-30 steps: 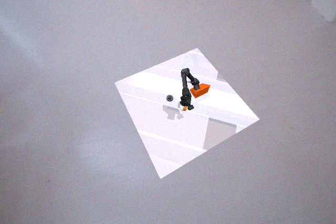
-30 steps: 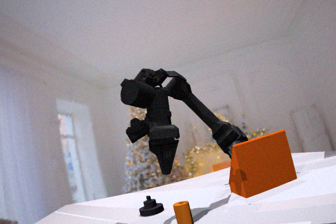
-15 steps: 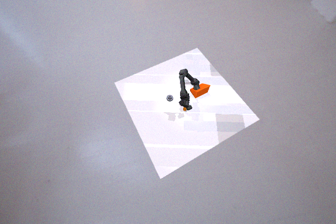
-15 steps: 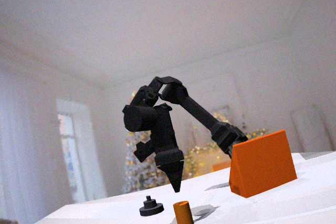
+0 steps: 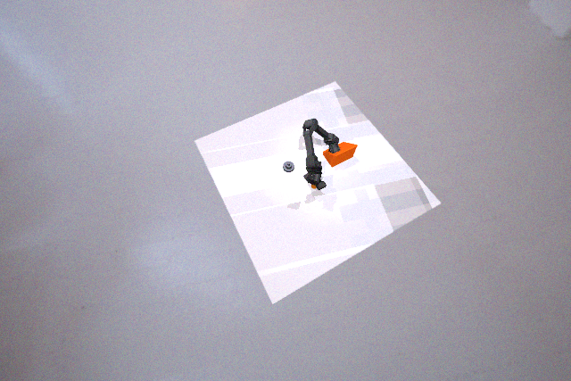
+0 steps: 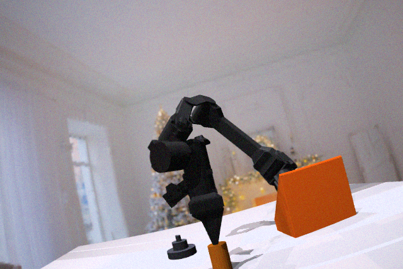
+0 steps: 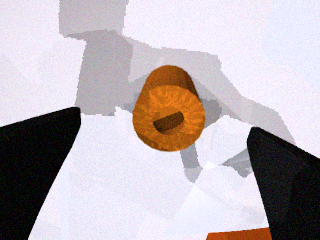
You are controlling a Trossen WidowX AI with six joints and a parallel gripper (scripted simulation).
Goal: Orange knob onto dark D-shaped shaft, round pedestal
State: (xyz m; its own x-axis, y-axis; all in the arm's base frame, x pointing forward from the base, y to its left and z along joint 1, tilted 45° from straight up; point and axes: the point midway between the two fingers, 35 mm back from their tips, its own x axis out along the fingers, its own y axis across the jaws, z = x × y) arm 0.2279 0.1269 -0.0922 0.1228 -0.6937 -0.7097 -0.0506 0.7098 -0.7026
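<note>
The orange knob is 4 cm below my gripper tip. Round my gripper tip: dark pedestal (11 cm ahead, 21 cm to the right, 4 cm below).
</note>
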